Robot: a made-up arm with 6 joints.
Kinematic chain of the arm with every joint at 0, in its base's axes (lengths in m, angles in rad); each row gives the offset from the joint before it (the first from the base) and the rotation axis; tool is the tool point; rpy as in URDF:
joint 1: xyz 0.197 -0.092 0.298 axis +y
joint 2: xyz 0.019 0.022 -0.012 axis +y
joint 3: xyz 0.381 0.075 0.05 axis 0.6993 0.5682 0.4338
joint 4: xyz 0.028 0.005 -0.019 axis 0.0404 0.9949 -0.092
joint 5: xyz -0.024 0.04 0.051 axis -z
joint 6: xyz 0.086 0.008 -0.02 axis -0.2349 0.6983 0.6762
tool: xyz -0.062 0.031 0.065 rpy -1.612 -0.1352 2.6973
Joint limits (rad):
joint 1: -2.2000..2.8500
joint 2: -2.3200..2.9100
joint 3: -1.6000..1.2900
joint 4: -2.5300..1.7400
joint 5: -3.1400..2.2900
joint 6: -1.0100..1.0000
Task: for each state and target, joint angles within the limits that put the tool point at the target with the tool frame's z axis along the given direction. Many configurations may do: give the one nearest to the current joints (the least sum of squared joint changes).
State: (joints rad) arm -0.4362 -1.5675 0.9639 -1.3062 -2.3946 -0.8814
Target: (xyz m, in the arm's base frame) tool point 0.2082 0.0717 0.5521 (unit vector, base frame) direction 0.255 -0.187 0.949
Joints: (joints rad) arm 0.0308 -1.5515 1.2026 -1.6784 -1.8250 -1.0057
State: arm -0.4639 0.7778 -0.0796 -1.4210 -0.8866 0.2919
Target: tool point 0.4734 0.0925 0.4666 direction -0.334 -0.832 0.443
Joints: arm -0.8487 0.3637 -0.1168 -1.3724 -0.5235 0.4168
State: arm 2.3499 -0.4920 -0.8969 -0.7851 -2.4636 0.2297
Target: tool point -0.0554 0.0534 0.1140 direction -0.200 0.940 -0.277
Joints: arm 2.6918 -0.2523 -0.6664 -0.8229 -2.6708 0.5467
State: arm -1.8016 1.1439 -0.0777 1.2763 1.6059 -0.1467
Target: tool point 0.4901 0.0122 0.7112 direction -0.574 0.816 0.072
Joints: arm -1.9975 1.0722 -0.0220 1.5423 1.6950 -0.5705
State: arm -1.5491 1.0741 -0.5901 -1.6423 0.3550 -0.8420
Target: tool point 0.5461 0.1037 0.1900 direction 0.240 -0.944 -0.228
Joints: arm -1.2165 1.5102 -0.3553 -1.1504 -0.5111 -0.7919
